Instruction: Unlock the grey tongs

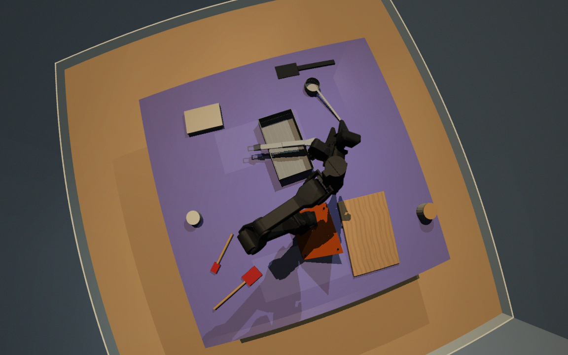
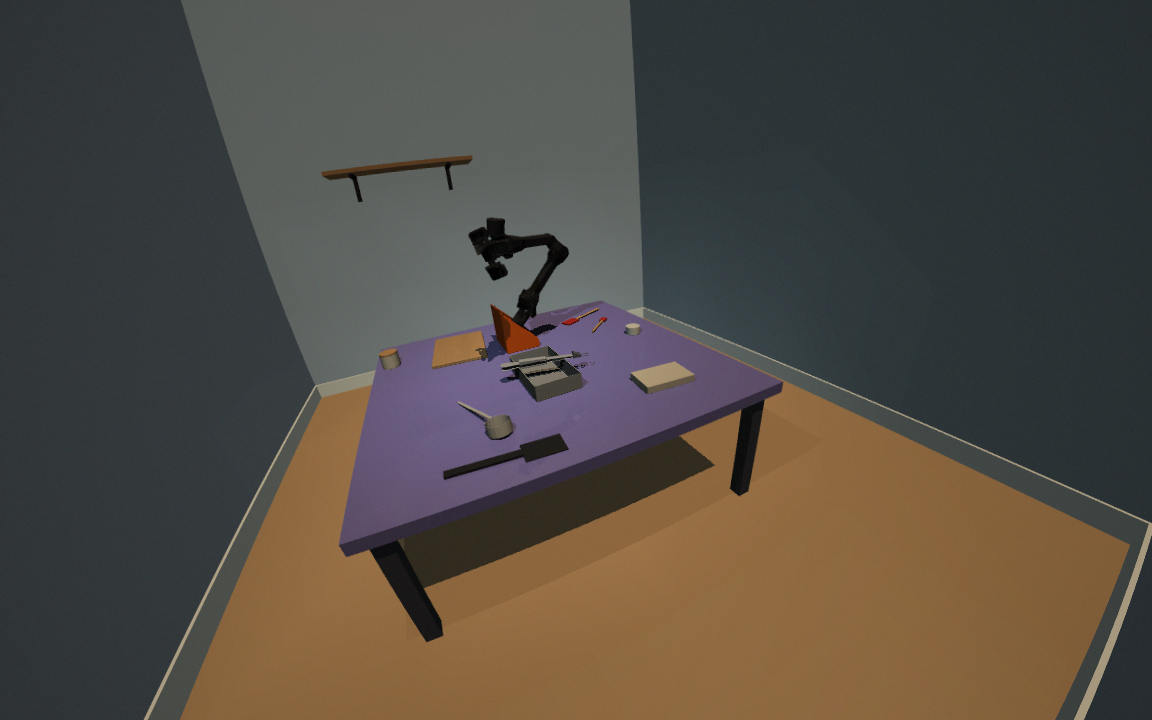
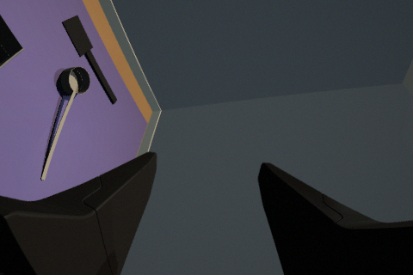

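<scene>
My gripper tip is 8 cm short of the roasting tin, 14 cm to the right of it and 41 cm above it. Round my gripper tip: tan block (30 cm ahead, 49 cm to the left, 42 cm below); wooden board (42 cm behind, 16 cm to the right, 43 cm below); black spatula (48 cm ahead, 5 cm to the right, 43 cm below).
</scene>
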